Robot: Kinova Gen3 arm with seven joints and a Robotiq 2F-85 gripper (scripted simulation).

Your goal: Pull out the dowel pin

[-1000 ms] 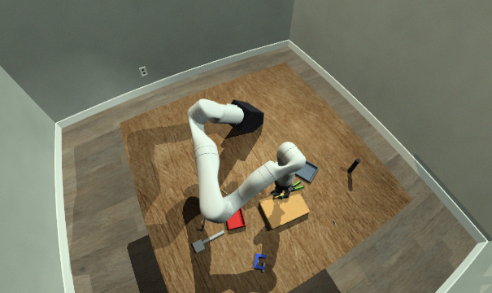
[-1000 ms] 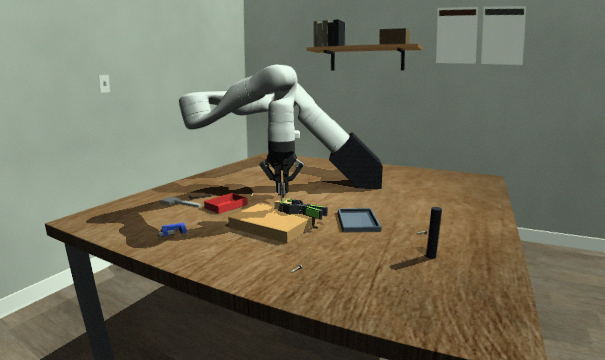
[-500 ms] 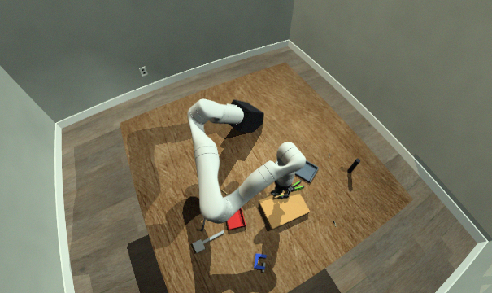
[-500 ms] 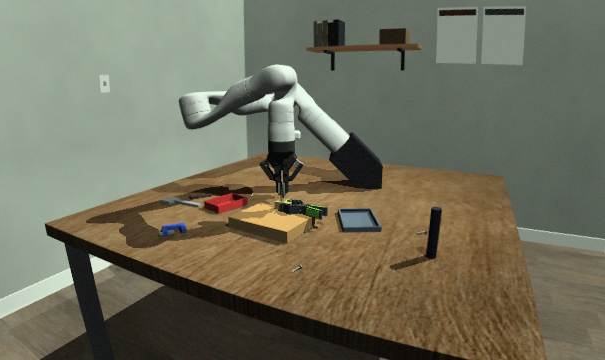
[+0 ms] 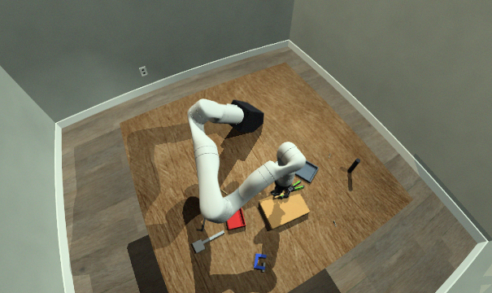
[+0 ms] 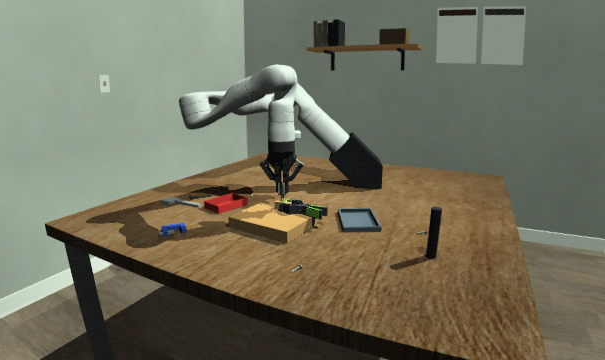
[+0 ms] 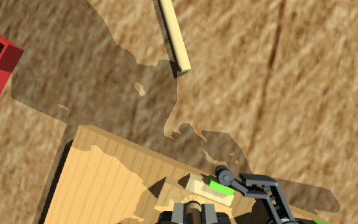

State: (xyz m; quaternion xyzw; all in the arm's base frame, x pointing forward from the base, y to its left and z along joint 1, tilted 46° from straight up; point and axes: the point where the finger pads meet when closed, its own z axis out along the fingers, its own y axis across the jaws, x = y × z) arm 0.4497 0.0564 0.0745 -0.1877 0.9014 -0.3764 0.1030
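Right now my hand is 20 mm above the dowel pin. Round my hand: thin pale stick 120 mm behind, 50 mm to the right, 90 mm below; small wooden block 50 mm below; tan bench board 60 mm ahead, 70 mm below.
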